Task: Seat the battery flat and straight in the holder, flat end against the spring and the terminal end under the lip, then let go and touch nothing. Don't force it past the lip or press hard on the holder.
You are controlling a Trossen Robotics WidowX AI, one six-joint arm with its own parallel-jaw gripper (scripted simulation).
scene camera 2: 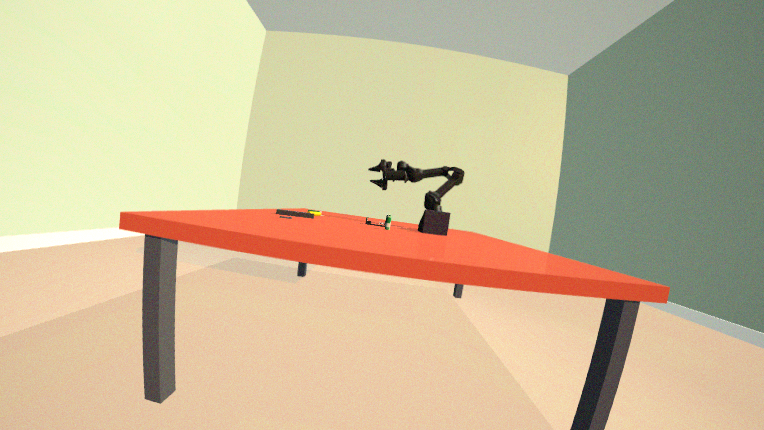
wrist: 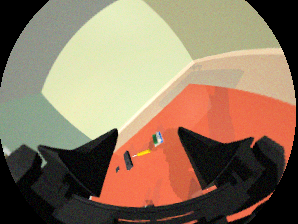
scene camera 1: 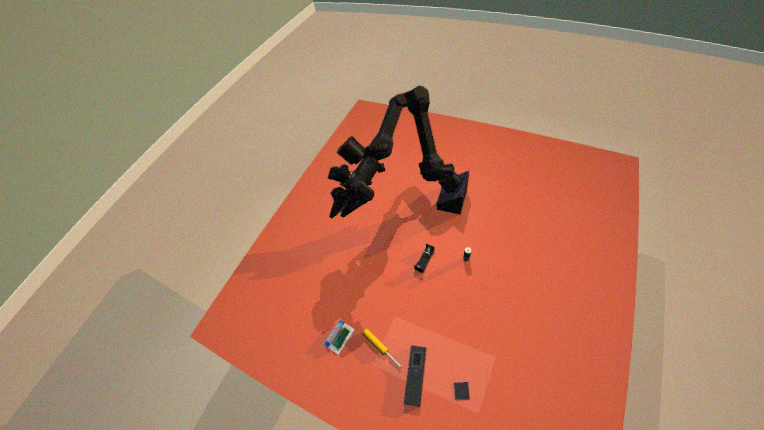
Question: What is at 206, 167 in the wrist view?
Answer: The gripper.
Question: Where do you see a long black bar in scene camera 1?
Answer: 416, 366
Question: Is the gripper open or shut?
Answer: Open.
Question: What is the gripper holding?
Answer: Nothing.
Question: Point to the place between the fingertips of the gripper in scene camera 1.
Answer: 335, 217
